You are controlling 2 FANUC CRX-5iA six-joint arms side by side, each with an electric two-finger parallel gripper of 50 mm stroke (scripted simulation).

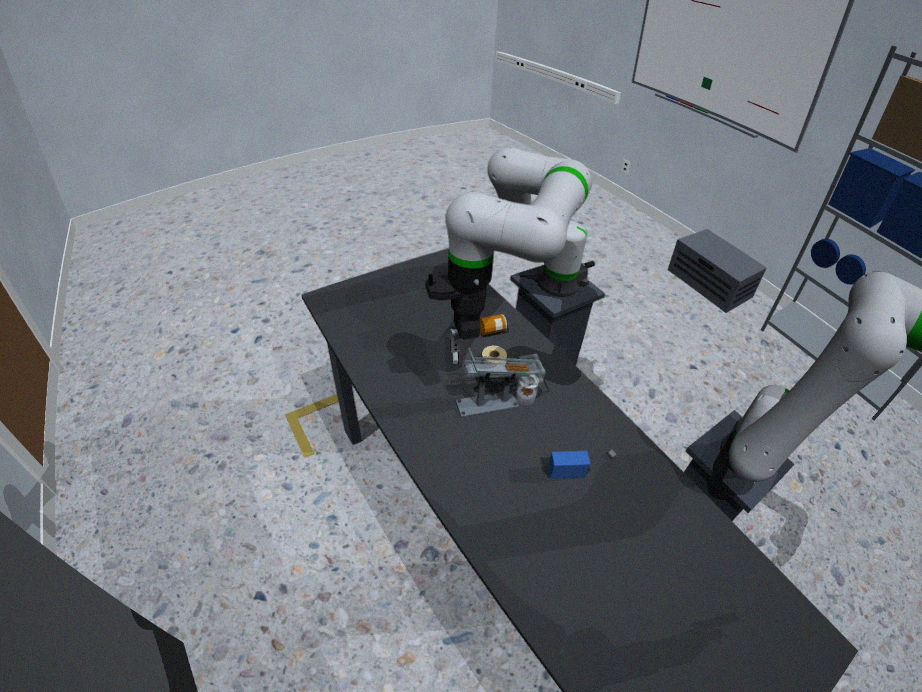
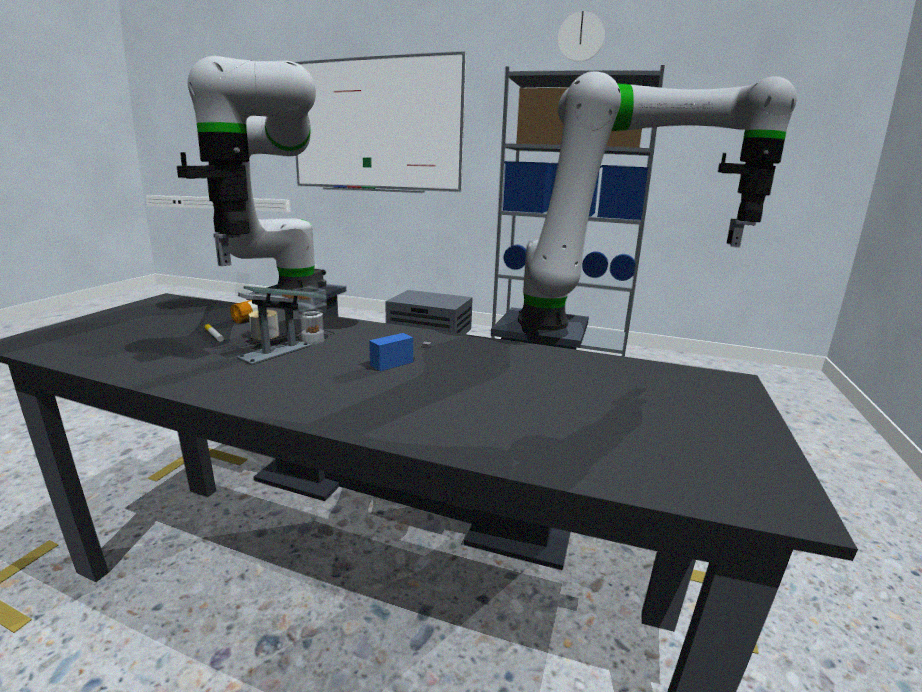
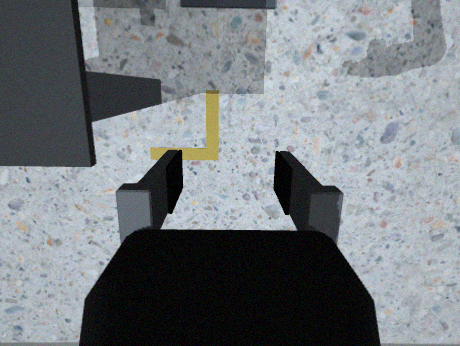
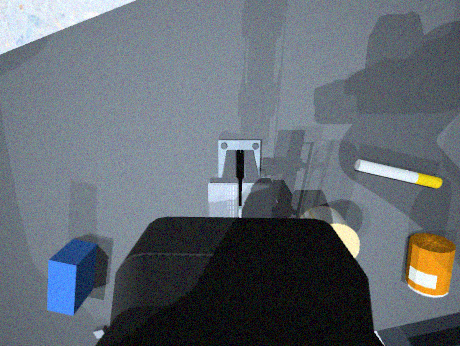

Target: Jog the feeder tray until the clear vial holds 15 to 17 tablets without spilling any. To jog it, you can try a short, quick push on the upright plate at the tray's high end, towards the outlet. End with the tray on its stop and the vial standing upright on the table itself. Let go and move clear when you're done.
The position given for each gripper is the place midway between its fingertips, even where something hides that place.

Observation:
In view: the left gripper [image 2: 732, 245], the right gripper [image 2: 224, 265] and a blue block [image 2: 388, 352].
The blue block is seen too in image 1 [image 1: 574, 464] and in image 4 [image 4: 71, 271]. The left gripper shows as well in image 3 [image 3: 228, 169]. The right gripper also shows in image 1 [image 1: 454, 350] and in image 4 [image 4: 239, 167]. Image 3 does not show the blue block: it is out of frame.

